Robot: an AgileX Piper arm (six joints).
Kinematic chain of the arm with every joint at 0, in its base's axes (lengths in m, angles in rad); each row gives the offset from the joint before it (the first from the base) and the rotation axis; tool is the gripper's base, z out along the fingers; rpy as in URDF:
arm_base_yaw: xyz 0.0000 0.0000 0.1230 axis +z
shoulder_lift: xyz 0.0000 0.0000 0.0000 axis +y
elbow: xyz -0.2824 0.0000 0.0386 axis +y
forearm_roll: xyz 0.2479 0.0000 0.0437 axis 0.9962 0 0.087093
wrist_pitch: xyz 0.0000 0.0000 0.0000 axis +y
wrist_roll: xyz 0.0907 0.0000 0.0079 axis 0.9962 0 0.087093
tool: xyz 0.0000 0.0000 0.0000 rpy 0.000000 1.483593 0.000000
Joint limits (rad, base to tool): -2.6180..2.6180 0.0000..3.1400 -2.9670..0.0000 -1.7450..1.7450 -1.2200..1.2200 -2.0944..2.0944
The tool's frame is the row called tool.
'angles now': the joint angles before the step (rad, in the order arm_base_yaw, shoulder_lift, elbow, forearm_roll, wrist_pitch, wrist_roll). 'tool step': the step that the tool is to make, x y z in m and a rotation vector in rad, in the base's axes. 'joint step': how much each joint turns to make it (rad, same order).
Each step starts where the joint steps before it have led.
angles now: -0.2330, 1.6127, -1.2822, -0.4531, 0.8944, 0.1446
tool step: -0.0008, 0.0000, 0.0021, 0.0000, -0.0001, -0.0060
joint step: 0.0002, -0.0032, -0.0046, -0.0001, 0.0095, 0.0026
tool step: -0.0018, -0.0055, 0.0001, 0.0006, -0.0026, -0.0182
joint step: -0.0172, -0.0002, 0.0000, 0.0001, -0.0017, 0.0020
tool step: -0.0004, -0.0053, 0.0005, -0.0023, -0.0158, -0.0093
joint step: -0.0167, 0.0003, 0.0000, -0.0001, -0.0179, 0.0003
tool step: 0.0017, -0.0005, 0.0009, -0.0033, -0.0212, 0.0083
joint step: -0.0019, -0.0003, 0.0001, 0.0001, -0.0235, -0.0002
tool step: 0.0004, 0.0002, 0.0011, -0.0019, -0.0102, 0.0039
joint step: 0.0002, -0.0023, 0.0000, -0.0001, -0.0089, 0.0002
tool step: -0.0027, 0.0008, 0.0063, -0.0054, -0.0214, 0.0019
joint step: -0.0002, -0.0182, 0.0002, 0.0001, -0.0046, -0.0002
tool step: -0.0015, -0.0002, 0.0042, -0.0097, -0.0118, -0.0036
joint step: 0.0001, -0.0094, -0.0024, -0.0100, 0.0003, 0.0071
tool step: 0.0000, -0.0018, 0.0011, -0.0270, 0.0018, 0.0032
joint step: 0.0000, 0.0000, 0.0000, -0.0306, -0.0037, 0.0060
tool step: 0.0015, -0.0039, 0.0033, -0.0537, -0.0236, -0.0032
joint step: -0.0002, 0.0001, 0.0000, -0.0706, -0.0259, 0.0396
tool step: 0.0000, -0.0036, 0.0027, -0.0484, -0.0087, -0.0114
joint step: 0.0001, -0.0001, 0.0002, -0.0682, -0.0062, 0.0395
